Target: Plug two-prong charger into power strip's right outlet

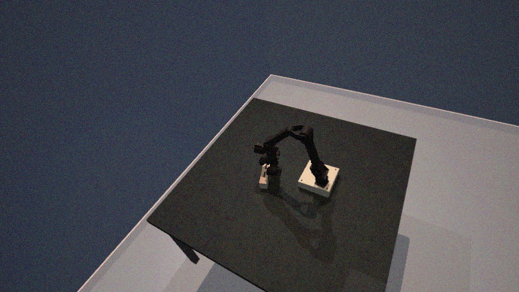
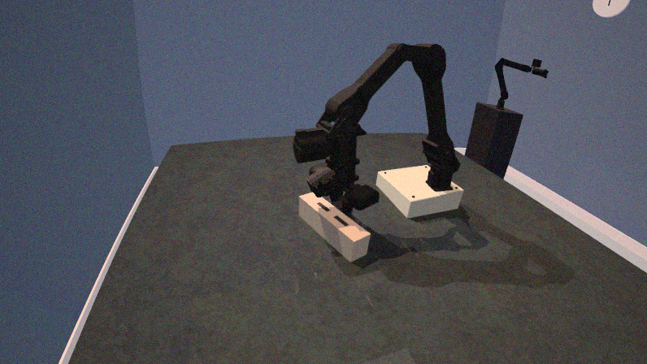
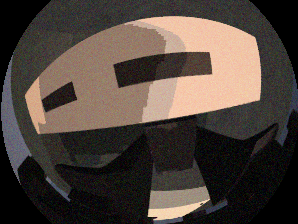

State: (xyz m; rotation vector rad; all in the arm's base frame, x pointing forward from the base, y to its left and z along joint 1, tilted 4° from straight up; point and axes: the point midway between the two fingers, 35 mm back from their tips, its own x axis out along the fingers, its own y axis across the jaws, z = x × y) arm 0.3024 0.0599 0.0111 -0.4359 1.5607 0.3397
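Right now my gripper tip is 20 mm short of the dark charger, 10 mm to the right of it and 10 mm below it.
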